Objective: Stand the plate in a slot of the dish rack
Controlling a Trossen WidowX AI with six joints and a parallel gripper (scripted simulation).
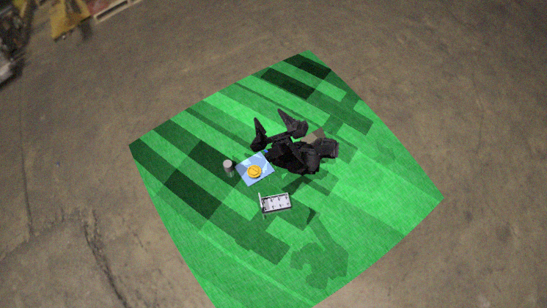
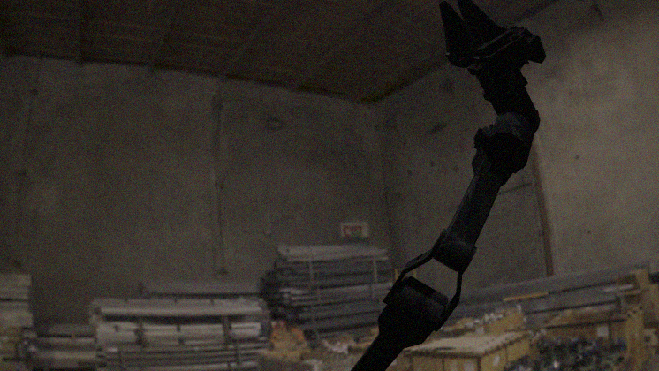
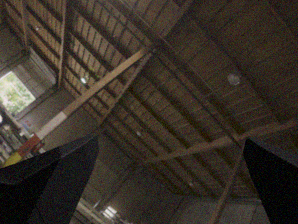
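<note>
Now: the yellow plate 10 mm behind my gripper tip, 180 mm to the right of it and 660 mm below it. From my gripper tip the other things lie so: white cup: 80 mm ahead, 270 mm to the right, 650 mm below; then grey dish rack: 10 mm behind, 10 mm to the left, 650 mm below; then light blue mat: 20 mm behind, 200 mm to the right, 670 mm below.
</note>
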